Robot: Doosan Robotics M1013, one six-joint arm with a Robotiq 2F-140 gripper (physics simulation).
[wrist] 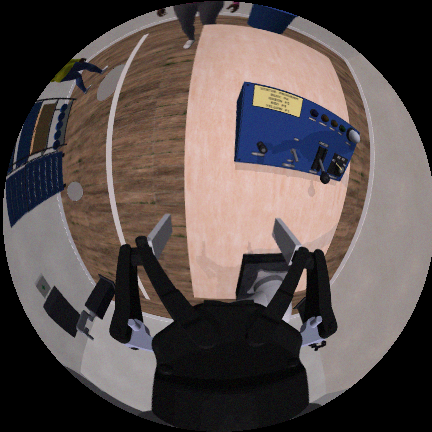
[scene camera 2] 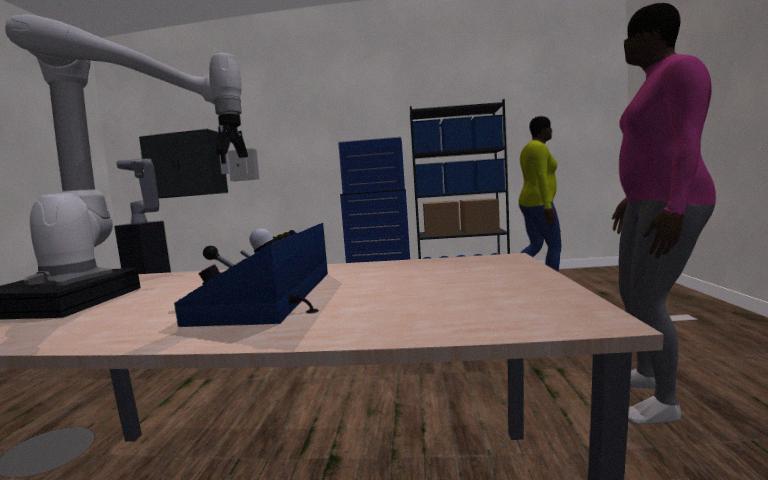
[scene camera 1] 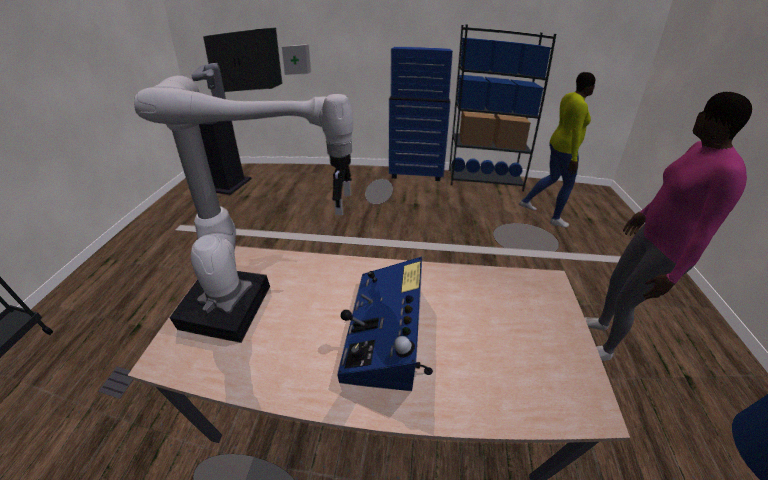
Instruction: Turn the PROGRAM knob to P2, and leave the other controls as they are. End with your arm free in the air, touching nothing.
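Frame: origin at the arm's base, x right, y back, z down, level; centimetres.
Seen in the pictures: gripper, fingertip midpoint: (wrist: 223, 224) (scene camera 2: 235, 174) (scene camera 1: 343, 204); arm's base at its link origin: (wrist: 267, 281) (scene camera 2: 70, 278) (scene camera 1: 225, 293).
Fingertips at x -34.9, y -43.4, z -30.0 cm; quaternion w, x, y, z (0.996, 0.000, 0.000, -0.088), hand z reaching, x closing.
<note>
Offsets run from my fingertips to a thing's top centre. "pt": to the spot under its first point.
The blue console (scene camera 1: 390, 311) (scene camera 2: 243, 294) (wrist: 275, 127) stands on the table. The black selector knob on the dark plate, apparently PROGRAM, {dy -20.9, dx +44.6, dz +24.4 cm} (scene camera 1: 357, 349) (scene camera 2: 208, 273) (wrist: 338, 166) sits near the console's end, beside the black-ball lever {dy -12.9, dx +33.8, dz +21.1 cm} (scene camera 1: 346, 314) (scene camera 2: 210, 252) (wrist: 325, 178). A pale pointer line shows on the knob in the wrist view; its labels are too small to read surely. My gripper (scene camera 1: 343, 201) (scene camera 2: 233, 158) (wrist: 223, 224) is open and empty, points down, and hangs high in the air beyond the console, touching nothing.
The console also bears a white ball {pt dy -35.8, dx +44.5, dz +16.8 cm} (scene camera 1: 402, 344) (scene camera 2: 260, 238) (wrist: 353, 135), a small black knob {dy -13.9, dx +9.3, dz +23.8 cm} (scene camera 1: 371, 276) (wrist: 262, 147), a toggle {dy -15.8, dx +21.2, dz +24.6 cm} (scene camera 1: 367, 298) (wrist: 295, 155), several round lamps and a yellow card {dy -30.5, dx +10.0, dz +19.5 cm} (scene camera 1: 411, 276) (wrist: 277, 101). A crank {pt dy -44.3, dx +39.1, dz +37.1 cm} (scene camera 1: 427, 370) (scene camera 2: 310, 306) juts from its side. Two people stand beyond the table.
</note>
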